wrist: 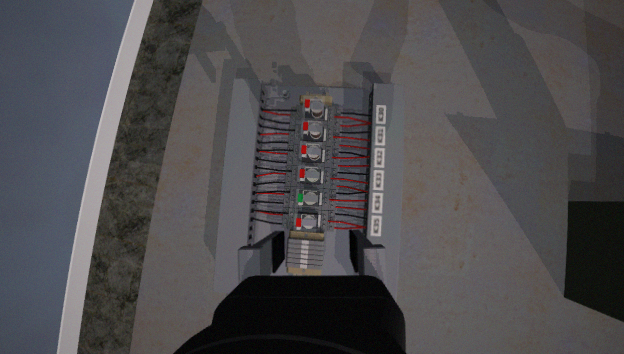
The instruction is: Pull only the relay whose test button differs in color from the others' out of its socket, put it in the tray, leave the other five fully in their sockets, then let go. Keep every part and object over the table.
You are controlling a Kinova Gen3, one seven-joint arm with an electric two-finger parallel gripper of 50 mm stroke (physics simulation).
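Places are measured from the arm's base along level axes (x ahead, y right, z down), in metres.
Pixels of known places: gripper, between the fingertips: [316, 244].
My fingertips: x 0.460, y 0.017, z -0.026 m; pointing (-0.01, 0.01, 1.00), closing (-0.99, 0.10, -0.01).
Behind a point stands the place of what it marks.
Six relays stand in a column in their sockets on the panel [232, 200] {x 0.581, y 0.040, z 0.101 m}. The relay with the green test button [310, 198] {x 0.474, y 0.051, z 0.077 m} is the fifth from the top, beside the label K34 [377, 203] {x 0.388, y 0.051, z 0.101 m}. The other relays have red buttons, among them the bottom relay [308, 222] {x 0.474, y 0.022, z 0.076 m} beside K35 and the relay just above the green one [312, 175] {x 0.474, y 0.079, z 0.076 m} beside K33. My gripper [316, 244] {x 0.460, y 0.017, z -0.026 m} is open and empty. In the view its fingers lie on either side of the grey terminal block [305, 252] {x 0.476, y -0.019, z 0.098 m}, just below the bottom relay; its height above the panel is hard to tell. The tray does not show.
Grey wire ducts run along both sides of the relays, the right duct [392, 150] {x 0.372, y 0.123, z 0.101 m} carrying the labels. Red and black wires join ducts and sockets. A pale edge strip [100, 175] runs down the left. A dark green object [597, 250] {x 0.083, y 0.009, z 0.100 m} shows at the right edge.
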